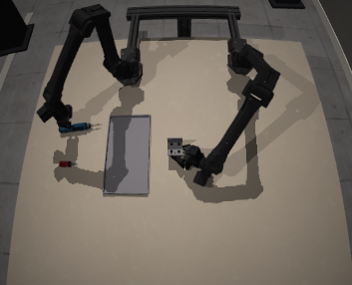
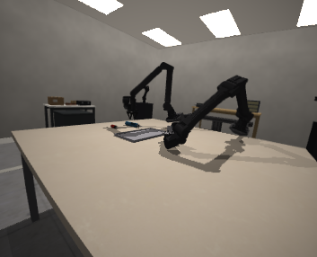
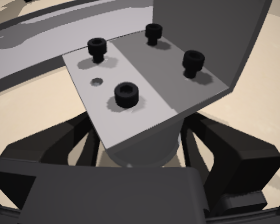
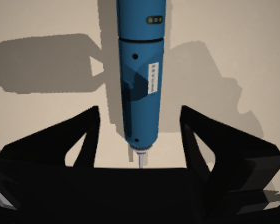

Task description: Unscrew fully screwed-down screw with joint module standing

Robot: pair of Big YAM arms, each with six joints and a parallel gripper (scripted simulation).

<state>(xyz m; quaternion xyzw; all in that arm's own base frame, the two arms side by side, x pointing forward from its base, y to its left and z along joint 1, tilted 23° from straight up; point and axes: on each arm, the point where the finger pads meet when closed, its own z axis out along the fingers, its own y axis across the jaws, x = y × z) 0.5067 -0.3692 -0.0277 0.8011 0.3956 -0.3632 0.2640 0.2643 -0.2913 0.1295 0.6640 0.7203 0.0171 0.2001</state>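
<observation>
My left hand is 10 mm below the joint module. The rest, counted from my left hand: grey bracket (50 mm above); then flat grey tray (30 mm behind, 240 mm to the right, 20 mm below); then red-handled tool (550 mm to the right, 10 mm below).
</observation>
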